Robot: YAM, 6 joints.
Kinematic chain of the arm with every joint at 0, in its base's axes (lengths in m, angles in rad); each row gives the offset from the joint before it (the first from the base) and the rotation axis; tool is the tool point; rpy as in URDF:
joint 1: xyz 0 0 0.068 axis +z
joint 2: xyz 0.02 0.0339 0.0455 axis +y
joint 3: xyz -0.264 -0.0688 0 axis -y
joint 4: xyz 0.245 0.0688 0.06 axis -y
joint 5: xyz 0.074 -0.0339 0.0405 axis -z
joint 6: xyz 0.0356 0 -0.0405 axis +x
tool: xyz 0 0 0 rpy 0 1.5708 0
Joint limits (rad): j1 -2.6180..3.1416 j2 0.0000..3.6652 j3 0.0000..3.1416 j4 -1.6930..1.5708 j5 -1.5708..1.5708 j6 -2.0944..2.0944
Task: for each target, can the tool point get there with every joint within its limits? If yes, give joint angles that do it. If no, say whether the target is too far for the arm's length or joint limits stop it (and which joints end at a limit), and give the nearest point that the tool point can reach.
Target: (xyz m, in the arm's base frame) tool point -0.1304 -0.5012 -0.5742
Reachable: no: too far | nearest point -0.1023 -0.3933 -0.3441 | short by 0.256 m
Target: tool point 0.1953 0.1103 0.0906
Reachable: yes | joints 0.3639 1.8145 0.2406 1.1675 -1.2326 1.3548
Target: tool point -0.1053 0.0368 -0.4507
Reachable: no: joint limits stop it (at a limit: joint 2) | nearest point -0.1314 0.0459 -0.3634 | short by 0.092 m
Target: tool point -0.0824 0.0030 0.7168
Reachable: yes | joints -0.0566 1.1625 2.4431 0.3841 0.0466 -0.4547
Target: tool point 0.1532 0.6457 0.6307
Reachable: no: too far | nearest point 0.1172 0.4941 0.5055 | short by 0.200 m
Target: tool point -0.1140 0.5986 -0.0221
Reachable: yes | joints 1.7322 3.0942 2.3993 0.3338 -0.4770 -0.4204
